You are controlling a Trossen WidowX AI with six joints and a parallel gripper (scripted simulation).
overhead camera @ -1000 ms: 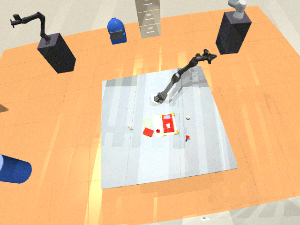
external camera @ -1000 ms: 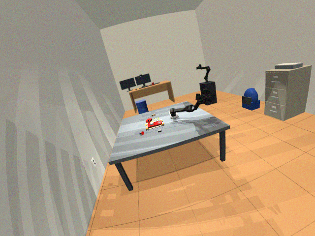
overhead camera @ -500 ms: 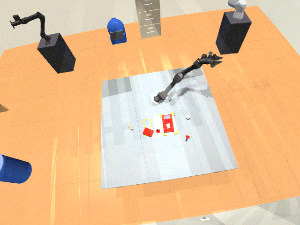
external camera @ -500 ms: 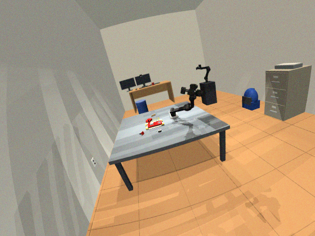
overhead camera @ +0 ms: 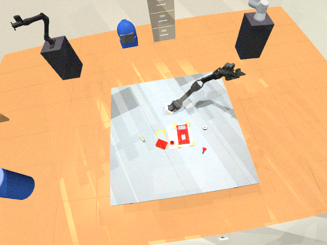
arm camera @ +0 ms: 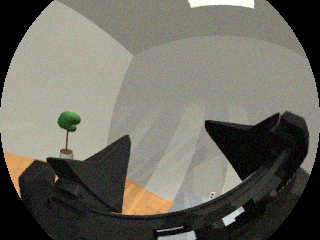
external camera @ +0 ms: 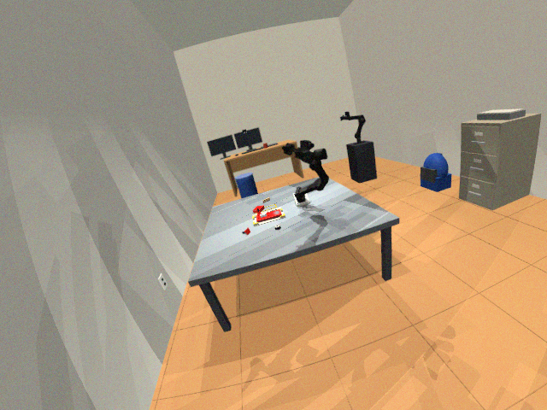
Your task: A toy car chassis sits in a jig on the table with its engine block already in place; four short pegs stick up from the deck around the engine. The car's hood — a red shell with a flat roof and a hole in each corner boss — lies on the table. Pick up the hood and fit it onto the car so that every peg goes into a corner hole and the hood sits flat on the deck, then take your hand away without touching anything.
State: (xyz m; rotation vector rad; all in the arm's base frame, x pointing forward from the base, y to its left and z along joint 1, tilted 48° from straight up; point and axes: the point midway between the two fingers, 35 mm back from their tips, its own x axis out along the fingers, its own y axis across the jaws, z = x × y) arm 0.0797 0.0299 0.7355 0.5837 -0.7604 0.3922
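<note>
The red hood lies 700 mm to the right of my gripper tip, 520 mm below it and 280 mm ahead of it.
</note>
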